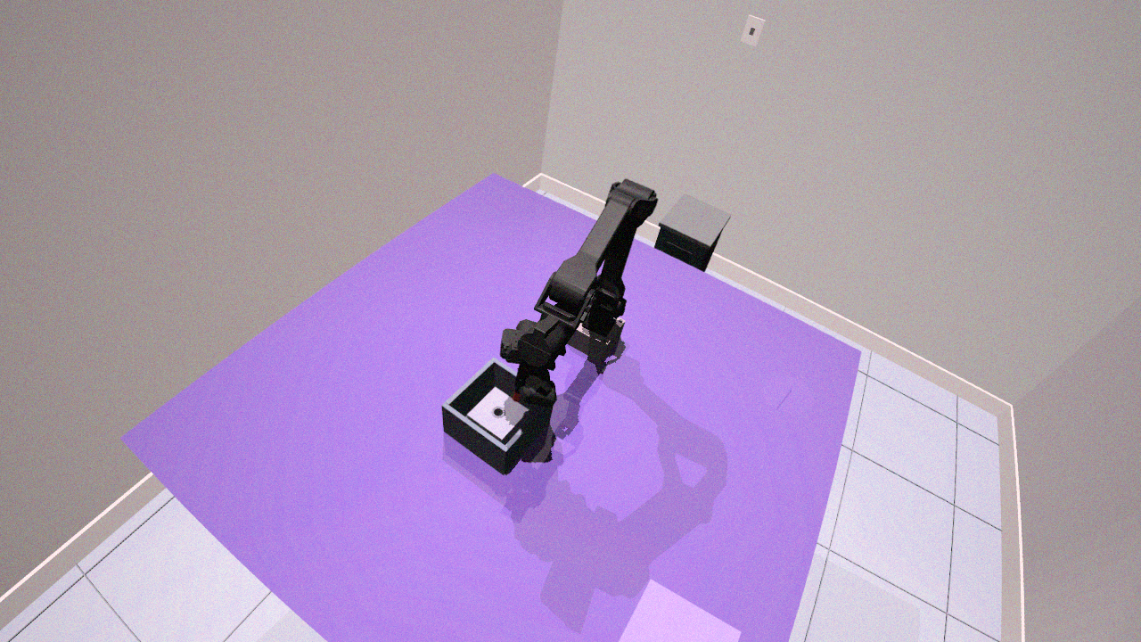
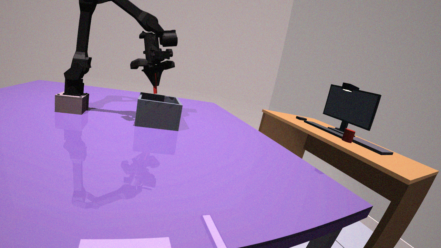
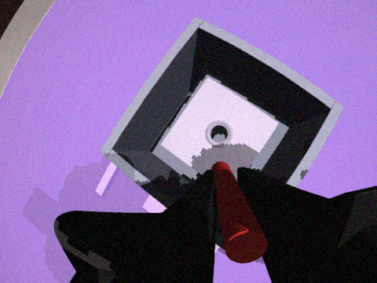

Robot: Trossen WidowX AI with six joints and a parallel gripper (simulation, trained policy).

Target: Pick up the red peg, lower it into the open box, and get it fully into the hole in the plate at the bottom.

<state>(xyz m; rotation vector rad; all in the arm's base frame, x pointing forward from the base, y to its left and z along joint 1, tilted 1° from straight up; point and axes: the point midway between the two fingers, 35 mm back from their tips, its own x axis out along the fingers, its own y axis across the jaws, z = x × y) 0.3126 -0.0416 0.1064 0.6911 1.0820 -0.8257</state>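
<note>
My gripper tip is 10 mm to the right of the red peg, 10 mm below it and 10 mm past it. Also, from my gripper tip: plate 90 mm below, 30 mm to the right, 20 mm ahead; grey box 110 mm below, 30 mm to the right, 20 mm ahead.
</note>
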